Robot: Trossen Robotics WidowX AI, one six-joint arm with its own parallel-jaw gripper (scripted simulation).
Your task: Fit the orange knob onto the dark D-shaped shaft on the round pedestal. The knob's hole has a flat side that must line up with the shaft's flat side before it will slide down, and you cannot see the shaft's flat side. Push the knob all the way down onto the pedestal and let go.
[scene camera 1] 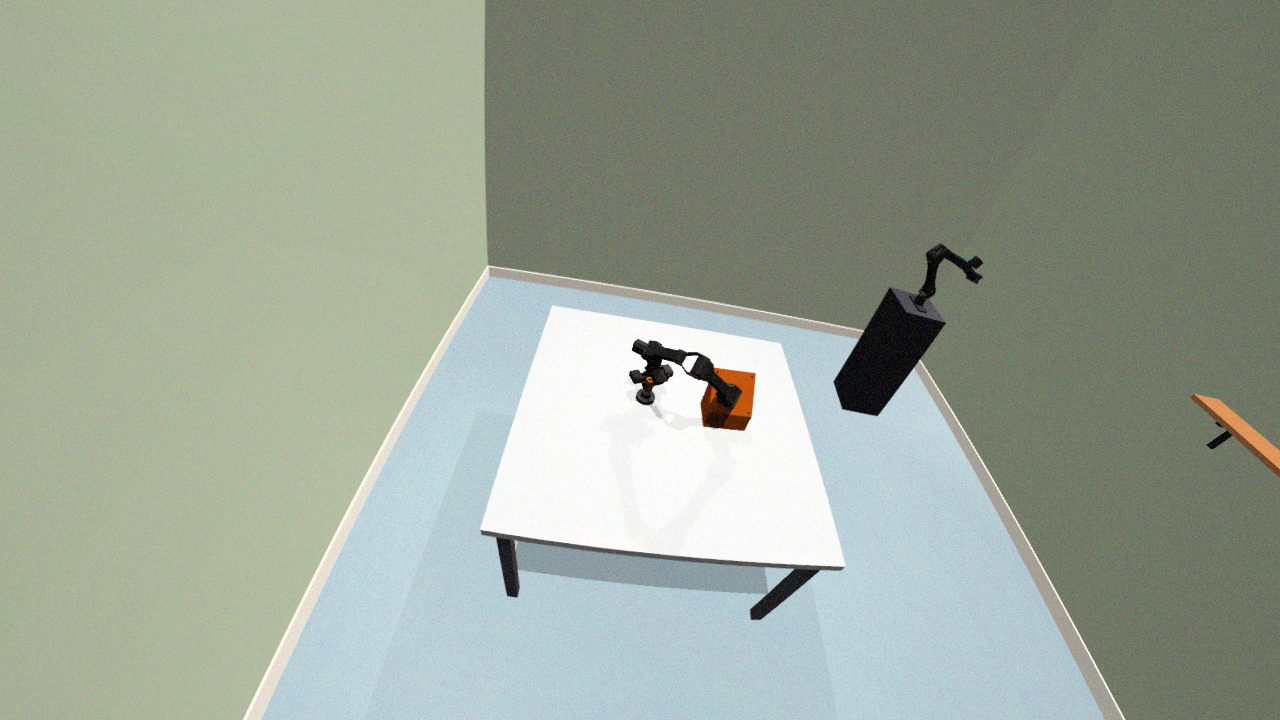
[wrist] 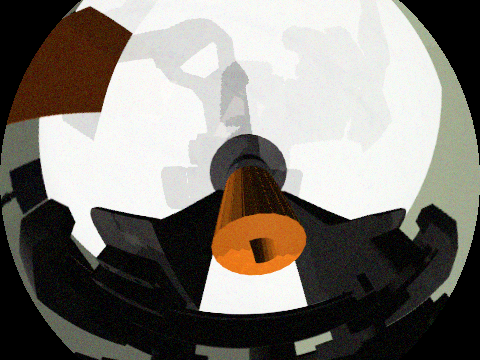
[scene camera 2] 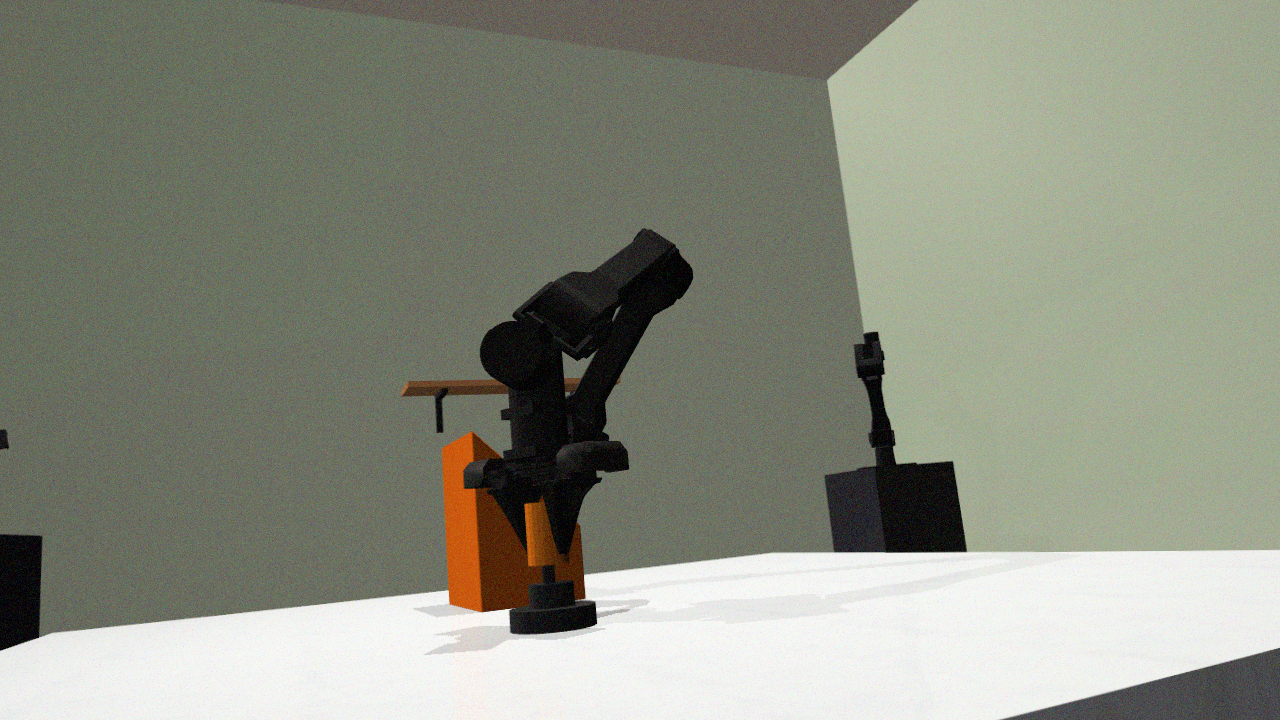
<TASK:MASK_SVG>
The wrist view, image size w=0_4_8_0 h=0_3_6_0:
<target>my gripper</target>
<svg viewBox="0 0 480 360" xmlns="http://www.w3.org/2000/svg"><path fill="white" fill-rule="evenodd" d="M75 352L75 355L80 360L99 360L95 359L95 357L84 355L84 353L81 355L81 353ZM20 220L20 260L37 300L68 323L71 321L101 339L131 345L151 355L151 360L208 360L209 356L195 355L197 344L249 348L249 360L400 360L428 331L447 303L447 293L435 303L429 295L451 275L459 251L456 220L435 204L420 209L416 219L420 231L409 240L400 229L407 209L395 208L349 220L281 191L307 235L307 245L295 264L308 305L288 311L228 315L200 312L223 189L163 220L92 207L93 225L107 245L96 256L99 265L95 271L73 243L71 235L76 221L67 205L49 199ZM331 332L333 340L316 345L316 351L296 356L295 341Z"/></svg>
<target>orange knob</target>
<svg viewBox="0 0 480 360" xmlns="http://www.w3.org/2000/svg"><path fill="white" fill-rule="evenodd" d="M248 165L248 167L241 167L228 177L227 184L225 184L223 199L221 199L219 213L217 213L219 219L217 219L215 233L213 233L212 255L217 263L223 265L223 268L227 268L228 271L243 273L243 275L248 276L264 275L264 273L280 271L280 269L293 263L301 255L305 245L307 245L305 243L307 235L304 233L303 224L300 224L299 217L296 217L297 215L293 211L291 204L285 199L287 196L284 196L284 193L281 192L271 173L265 171L264 168L256 167L256 165Z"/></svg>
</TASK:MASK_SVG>
